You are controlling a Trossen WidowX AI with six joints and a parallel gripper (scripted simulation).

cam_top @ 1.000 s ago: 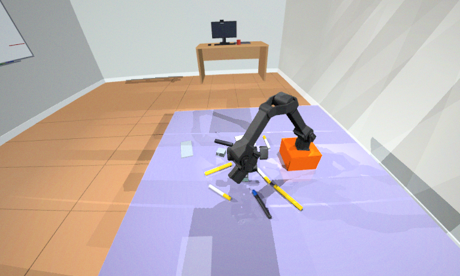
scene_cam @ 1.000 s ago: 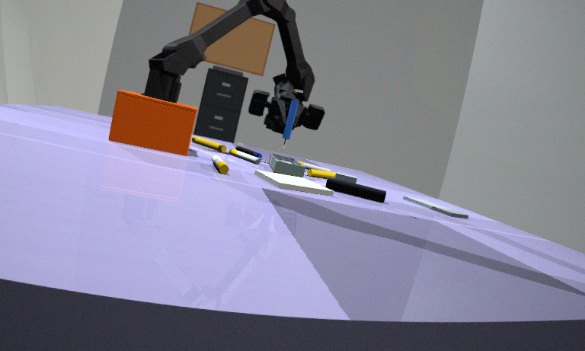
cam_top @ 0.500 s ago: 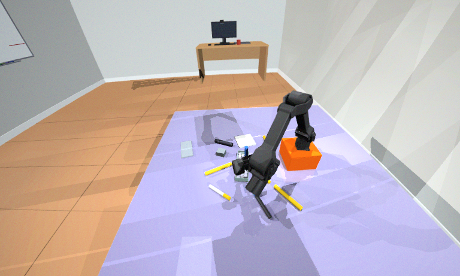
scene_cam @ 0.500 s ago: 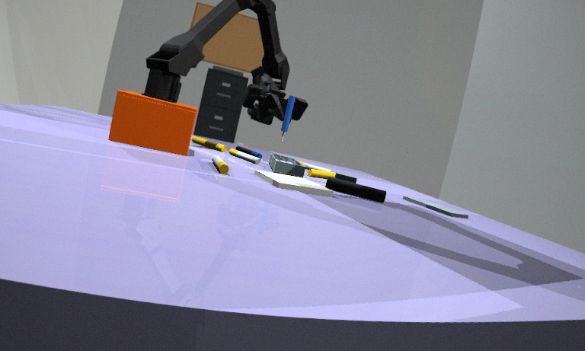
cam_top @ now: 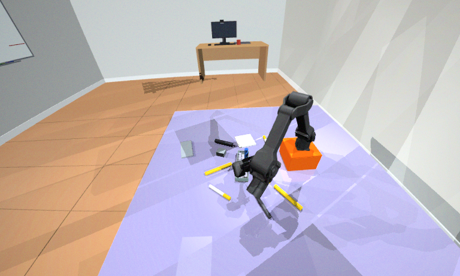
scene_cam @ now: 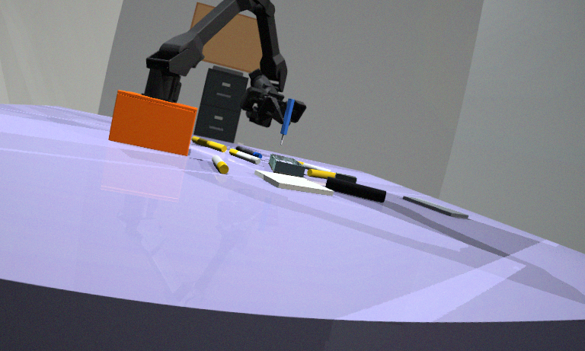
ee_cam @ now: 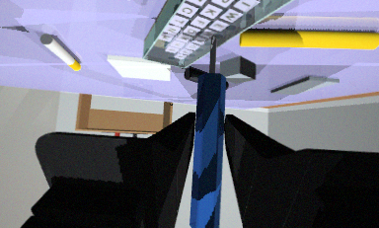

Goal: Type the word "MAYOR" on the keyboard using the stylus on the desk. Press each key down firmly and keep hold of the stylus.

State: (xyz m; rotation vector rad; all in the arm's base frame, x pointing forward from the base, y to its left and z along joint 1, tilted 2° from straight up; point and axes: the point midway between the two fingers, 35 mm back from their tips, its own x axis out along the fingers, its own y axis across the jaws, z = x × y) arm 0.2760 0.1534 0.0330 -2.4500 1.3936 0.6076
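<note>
Right now my gripper tip is 150 mm short of the small grey block, 140 mm to the left of it and 100 mm above it. Also, from my gripper tip: white pad: 10 mm ahead, 270 mm to the right, 110 mm below; then stylus: 10 mm below; then black cylinder: 150 mm ahead, 230 mm to the right, 100 mm below.
</note>
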